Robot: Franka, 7 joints.
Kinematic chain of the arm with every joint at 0, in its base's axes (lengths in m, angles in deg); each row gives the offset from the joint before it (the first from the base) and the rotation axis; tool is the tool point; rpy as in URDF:
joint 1: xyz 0 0 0.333 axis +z
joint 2: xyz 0 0 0 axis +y
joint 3: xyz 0 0 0.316 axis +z
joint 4: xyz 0.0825 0 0 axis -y
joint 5: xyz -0.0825 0 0.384 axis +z
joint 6: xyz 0 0 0 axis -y
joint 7: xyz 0.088 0 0 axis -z
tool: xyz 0 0 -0.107 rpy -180 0 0
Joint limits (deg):
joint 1: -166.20..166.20
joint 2: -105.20..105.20
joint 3: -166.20..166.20
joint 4: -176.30..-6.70
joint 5: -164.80..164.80
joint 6: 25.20..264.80
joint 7: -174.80..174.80
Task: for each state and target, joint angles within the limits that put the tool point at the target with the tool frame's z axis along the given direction. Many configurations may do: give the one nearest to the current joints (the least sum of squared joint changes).
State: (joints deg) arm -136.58 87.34 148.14 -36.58 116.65 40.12 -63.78
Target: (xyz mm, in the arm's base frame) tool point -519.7 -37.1 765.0 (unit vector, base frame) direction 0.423 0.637 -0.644
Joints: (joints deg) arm -165.96 59.60 162.27 -19.49 106.19 25.20 -63.78
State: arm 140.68 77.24 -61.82 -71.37 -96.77 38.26 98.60
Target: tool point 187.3 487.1 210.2 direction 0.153 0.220 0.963
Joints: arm 131.64 71.35 -51.82 -121.84 -98.52 60.75 98.60
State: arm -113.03 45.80 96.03 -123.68 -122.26 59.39 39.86
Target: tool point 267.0 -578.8 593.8 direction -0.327 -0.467 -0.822
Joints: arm -116.74 64.53 112.52 -84.16 -102.89 64.25 39.86
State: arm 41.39 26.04 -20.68 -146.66 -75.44 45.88 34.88
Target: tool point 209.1 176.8 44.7 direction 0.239 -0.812 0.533
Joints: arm 52.93 54.59 5.75 -129.68 -46.00 57.08 34.88
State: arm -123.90 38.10 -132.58 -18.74 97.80 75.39 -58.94
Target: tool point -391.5 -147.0 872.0 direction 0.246 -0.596 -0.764
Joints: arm -111.03 27.19 -114.30 -51.71 98.83 31.43 -58.94
